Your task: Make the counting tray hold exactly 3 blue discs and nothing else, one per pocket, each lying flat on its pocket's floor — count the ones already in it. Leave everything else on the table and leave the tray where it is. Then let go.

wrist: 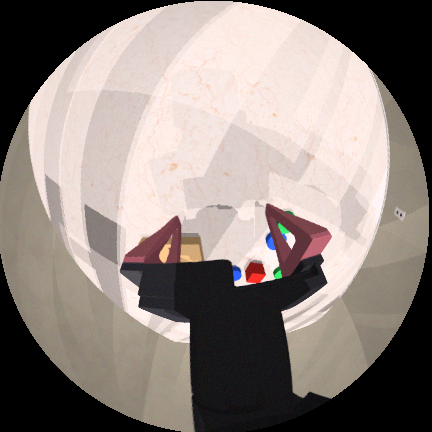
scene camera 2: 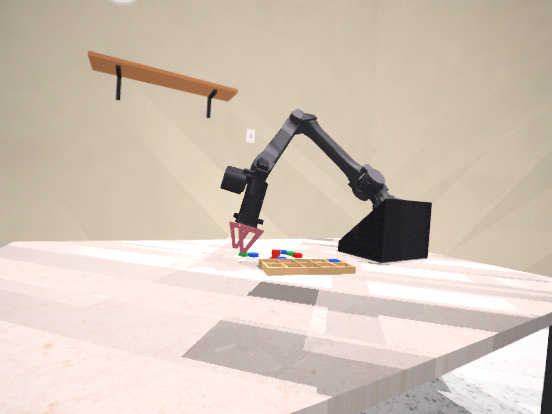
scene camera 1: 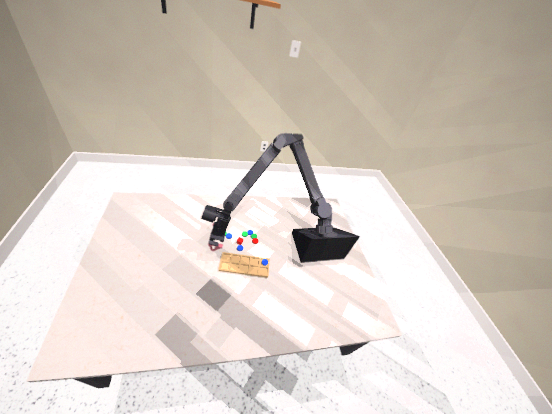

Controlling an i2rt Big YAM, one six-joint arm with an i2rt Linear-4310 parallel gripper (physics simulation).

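The wooden tray (scene camera 1: 243, 274) (scene camera 2: 310, 271) (wrist: 195, 245) lies on the table. One blue disc (scene camera 1: 264, 262) (scene camera 2: 334, 260) sits in its back-right pocket, seen from scene camera 1. Behind the tray, blue discs lie on the table: one nearest the tray (scene camera 1: 240, 248) (wrist: 236, 273), one at the left (scene camera 1: 229, 236) (scene camera 2: 253, 255) (wrist: 274, 242), one at the back (scene camera 1: 250, 232). My gripper (scene camera 1: 216, 246) (scene camera 2: 239, 250) (wrist: 222, 213) is open and empty, low over the table left of the discs. In the wrist view its black body hides most of the tray.
A red block (scene camera 1: 240, 241) (scene camera 2: 275, 253) (wrist: 255, 272) stands among the discs. A red disc (scene camera 1: 255, 241) (scene camera 2: 298, 255) and green discs (scene camera 1: 245, 234) (scene camera 1: 254, 236) lie near it. Another green disc (scene camera 2: 243, 254) (wrist: 286, 226) lies beside the left blue one.
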